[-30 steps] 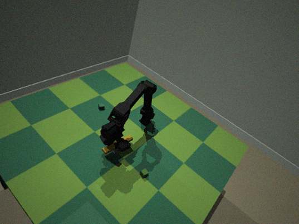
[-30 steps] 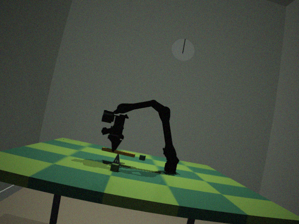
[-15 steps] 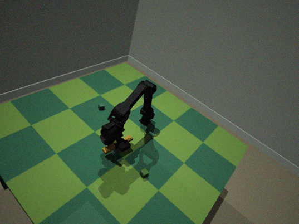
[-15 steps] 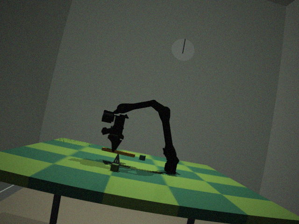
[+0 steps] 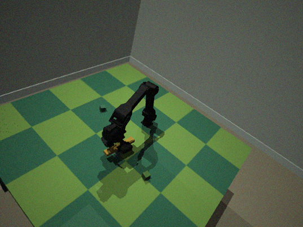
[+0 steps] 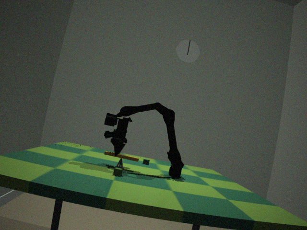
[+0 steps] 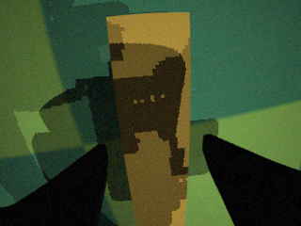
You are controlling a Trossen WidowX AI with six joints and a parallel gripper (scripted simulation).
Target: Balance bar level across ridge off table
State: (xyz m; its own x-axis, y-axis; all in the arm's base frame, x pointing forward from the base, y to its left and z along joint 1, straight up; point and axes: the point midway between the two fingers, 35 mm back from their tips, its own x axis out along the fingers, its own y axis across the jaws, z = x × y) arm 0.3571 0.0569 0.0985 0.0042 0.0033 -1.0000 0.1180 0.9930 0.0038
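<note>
The bar is 3 cm behind my gripper tip.
</note>
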